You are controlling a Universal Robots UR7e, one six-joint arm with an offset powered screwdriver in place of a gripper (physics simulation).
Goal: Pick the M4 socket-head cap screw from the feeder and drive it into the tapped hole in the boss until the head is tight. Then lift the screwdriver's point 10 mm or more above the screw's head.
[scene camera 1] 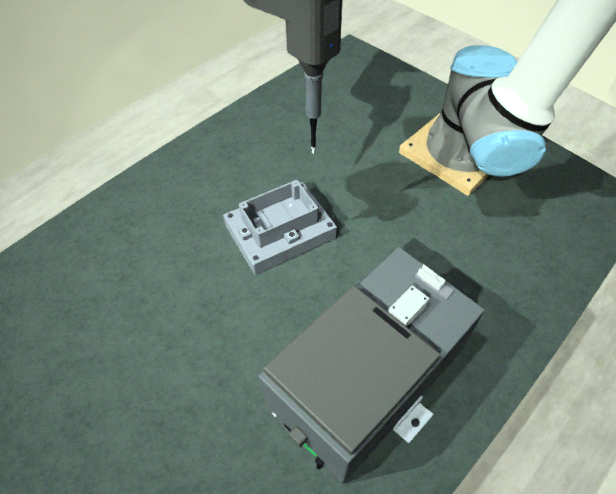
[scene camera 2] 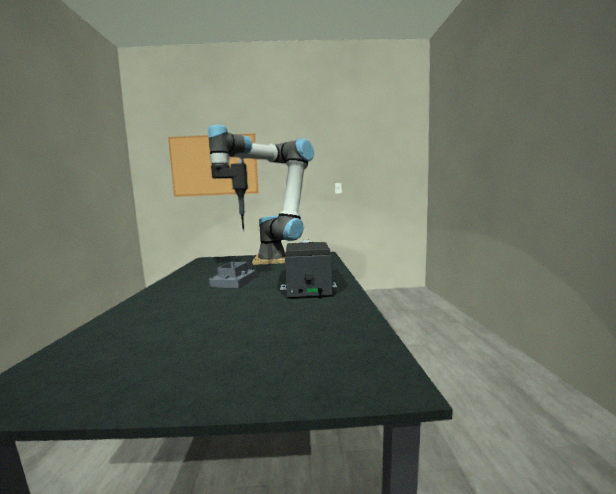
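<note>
The screwdriver (scene camera 1: 313, 147) (scene camera 2: 243, 228) points straight down, high above the table. A small bright screw (scene camera 1: 313, 150) sits at the tip of its black bit in scene camera 1; in scene camera 2 it is too small to make out. The grey housing (scene camera 1: 280, 247) (scene camera 2: 226, 283) stands on the mat, below the bit and toward the viewer in scene camera 1, apart from it. Small bosses with dark holes, one at its front (scene camera 1: 292, 235) and one at its left (scene camera 1: 244, 232), stand on its flange. The feeder (scene camera 1: 354, 365) (scene camera 2: 308, 272) has a white pickup block (scene camera 1: 430, 276) at its far end.
The arm's base stands on a wooden plate (scene camera 1: 437, 167) (scene camera 2: 262, 261) behind the housing and feeder. A metal bracket (scene camera 1: 412, 421) sticks out from the feeder's side. The housing's walls rise above its flange. The dark green mat (scene camera 1: 128, 308) (scene camera 2: 221, 349) covers the table.
</note>
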